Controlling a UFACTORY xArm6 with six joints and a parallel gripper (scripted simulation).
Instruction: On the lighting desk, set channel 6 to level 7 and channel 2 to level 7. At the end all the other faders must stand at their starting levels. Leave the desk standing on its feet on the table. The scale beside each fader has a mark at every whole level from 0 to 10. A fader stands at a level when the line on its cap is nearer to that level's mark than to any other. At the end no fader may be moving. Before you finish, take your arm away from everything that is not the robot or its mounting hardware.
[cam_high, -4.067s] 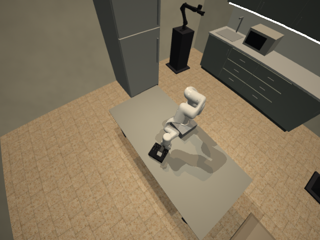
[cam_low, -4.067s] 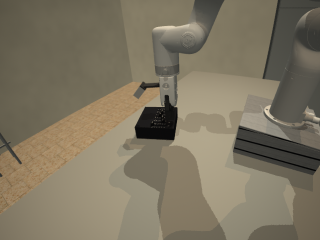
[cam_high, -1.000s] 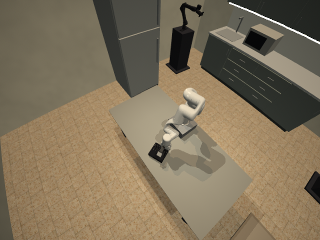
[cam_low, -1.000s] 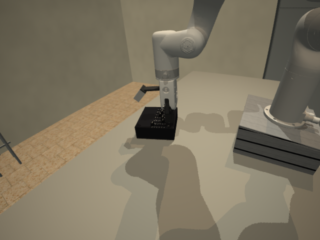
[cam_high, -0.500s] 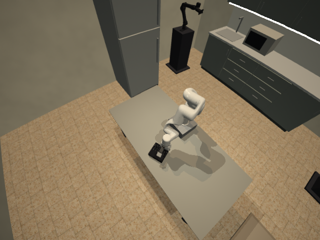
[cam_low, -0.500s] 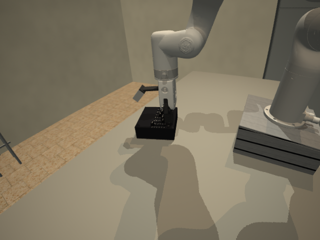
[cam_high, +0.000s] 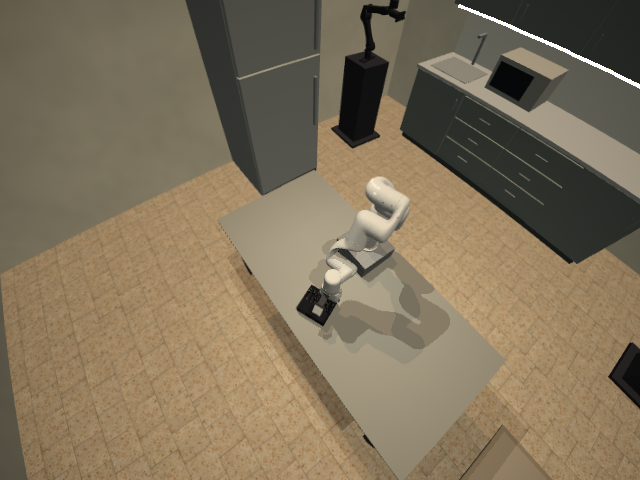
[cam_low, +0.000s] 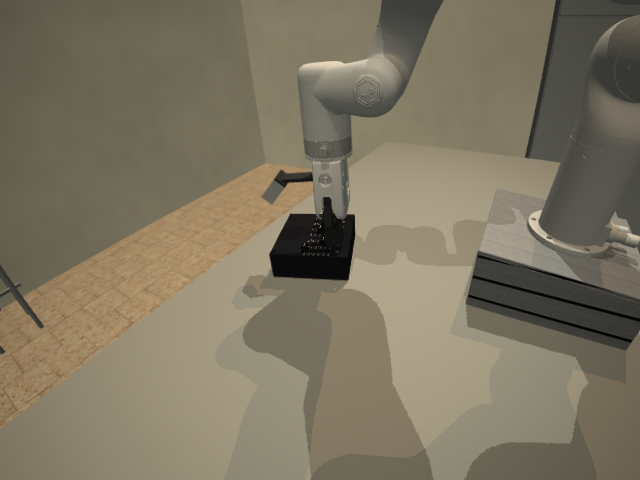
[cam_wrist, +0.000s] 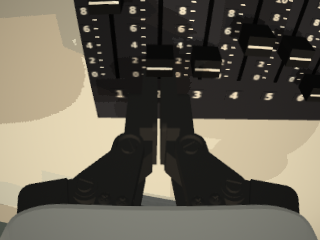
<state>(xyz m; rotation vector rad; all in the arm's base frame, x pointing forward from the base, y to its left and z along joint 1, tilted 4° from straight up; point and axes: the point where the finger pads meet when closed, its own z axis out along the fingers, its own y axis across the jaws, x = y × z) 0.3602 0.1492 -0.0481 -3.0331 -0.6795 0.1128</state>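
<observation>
Right now my hand is 4 cm to the right of the channel 1 fader cap, 4 cm short of it and 1 cm above it. The rest, counted from my hand: channel 6 fader cap (8 cm to the right, 4 cm ahead, 1 cm below); then channel 2 fader cap (2 cm ahead, 1 cm to the left, 1 cm below).
</observation>
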